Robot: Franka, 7 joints.
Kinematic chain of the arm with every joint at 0, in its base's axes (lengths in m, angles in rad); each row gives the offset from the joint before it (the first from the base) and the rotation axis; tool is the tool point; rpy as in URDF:
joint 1: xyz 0 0 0.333 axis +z
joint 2: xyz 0 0 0 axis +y
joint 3: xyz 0 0 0.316 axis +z
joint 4: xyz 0.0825 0 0 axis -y
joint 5: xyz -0.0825 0 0.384 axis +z
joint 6: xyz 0 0 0 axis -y
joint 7: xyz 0.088 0 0 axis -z
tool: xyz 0 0 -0.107 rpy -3.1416 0 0
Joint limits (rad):
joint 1: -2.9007..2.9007
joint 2: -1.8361..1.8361
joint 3: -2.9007..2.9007
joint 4: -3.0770..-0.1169
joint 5: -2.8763..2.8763
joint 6: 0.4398..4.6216
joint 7: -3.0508..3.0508
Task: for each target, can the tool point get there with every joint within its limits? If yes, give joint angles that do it. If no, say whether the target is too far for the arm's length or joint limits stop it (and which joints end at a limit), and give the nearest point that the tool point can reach.
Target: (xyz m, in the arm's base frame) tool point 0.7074 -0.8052 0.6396
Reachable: no: too far | nearest point 0.5444 -0.6196 0.5689 | short by 0.257 m
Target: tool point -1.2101 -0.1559 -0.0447
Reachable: no: too far | nearest point -0.8128 -0.1047 0.0793 | short by 0.419 m
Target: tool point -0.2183 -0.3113 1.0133
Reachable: yes | joints 0.3766 0.0683 -2.3610 -1.0701 -2.0944 1.3530 0.3317
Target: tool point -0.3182 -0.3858 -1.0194
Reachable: no: too far | nearest point -0.2409 -0.2920 -0.3522 | short by 0.678 m
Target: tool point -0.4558 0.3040 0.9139
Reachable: yes | joints -1.2808 -0.5423 -1.4336 -0.7166 -1.4509 1.5425 -1.3190
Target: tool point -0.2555 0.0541 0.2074
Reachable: yes | joints 1.6329 -0.1013 1.3030 -2.7357 0.1200 1.6560 -0.9489
